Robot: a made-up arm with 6 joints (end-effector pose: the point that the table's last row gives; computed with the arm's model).
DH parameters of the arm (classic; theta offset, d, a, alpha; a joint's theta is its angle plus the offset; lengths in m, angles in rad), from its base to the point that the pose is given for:
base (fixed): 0 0.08 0 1.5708
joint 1: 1.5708 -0.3 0 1.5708
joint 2: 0 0.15 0.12 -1.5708
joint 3: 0 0.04 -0.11 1.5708
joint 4: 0 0.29 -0.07 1.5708
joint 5: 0 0.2 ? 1.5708
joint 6: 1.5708 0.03 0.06 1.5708
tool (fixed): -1.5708 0.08 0 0
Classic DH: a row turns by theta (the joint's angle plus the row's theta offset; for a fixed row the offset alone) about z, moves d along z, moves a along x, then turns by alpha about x.
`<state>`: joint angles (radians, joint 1 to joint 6).
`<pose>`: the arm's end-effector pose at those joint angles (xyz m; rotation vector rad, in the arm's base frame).
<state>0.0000 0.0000 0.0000 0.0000 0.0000 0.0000</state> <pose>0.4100 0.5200 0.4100 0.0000 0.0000 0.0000</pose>
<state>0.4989 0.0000 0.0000 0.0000 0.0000 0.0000</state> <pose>0.2021 0.5200 0.5659 0.0000 -0.4989 0.0000</pose>
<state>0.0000 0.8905 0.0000 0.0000 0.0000 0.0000</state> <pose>0.4100 0.1818 0.4586 0.8905 0.0000 0.0000</pose>
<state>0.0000 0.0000 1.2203 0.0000 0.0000 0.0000</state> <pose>0.0420 0.5200 0.5163 0.0000 -1.2203 0.0000</pose>
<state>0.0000 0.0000 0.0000 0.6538 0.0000 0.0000</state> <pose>0.4100 0.2718 0.5021 0.6538 0.0000 0.0000</pose>
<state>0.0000 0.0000 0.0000 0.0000 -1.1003 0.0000</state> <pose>0.0788 0.5200 0.1701 0.0000 -1.1003 0.0000</pose>
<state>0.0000 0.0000 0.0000 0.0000 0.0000 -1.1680</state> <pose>0.4100 0.4099 0.4166 1.1680 0.0000 0.0000</pose>
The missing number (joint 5, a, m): 0.31
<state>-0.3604 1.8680 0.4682 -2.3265 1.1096 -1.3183</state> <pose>0.7604 0.1827 -0.2897 0.6510 0.9526 -1.5308</pose>
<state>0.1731 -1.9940 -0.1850 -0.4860 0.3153 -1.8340</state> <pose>0.5568 0.3433 -0.0435 -0.6075 -0.3605 -0.5107</pose>
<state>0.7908 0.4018 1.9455 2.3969 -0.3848 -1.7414</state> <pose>0.0862 -0.0917 0.4239 -0.3286 -0.8307 -2.0987</pose>
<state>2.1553 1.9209 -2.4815 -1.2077 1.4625 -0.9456</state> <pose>0.2637 0.3777 -0.4160 -1.5923 -0.3094 -0.1264</pose>
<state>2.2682 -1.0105 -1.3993 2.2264 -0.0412 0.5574</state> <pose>-0.3253 -0.0419 0.0000 1.6931 -1.4825 -0.1435</pose>
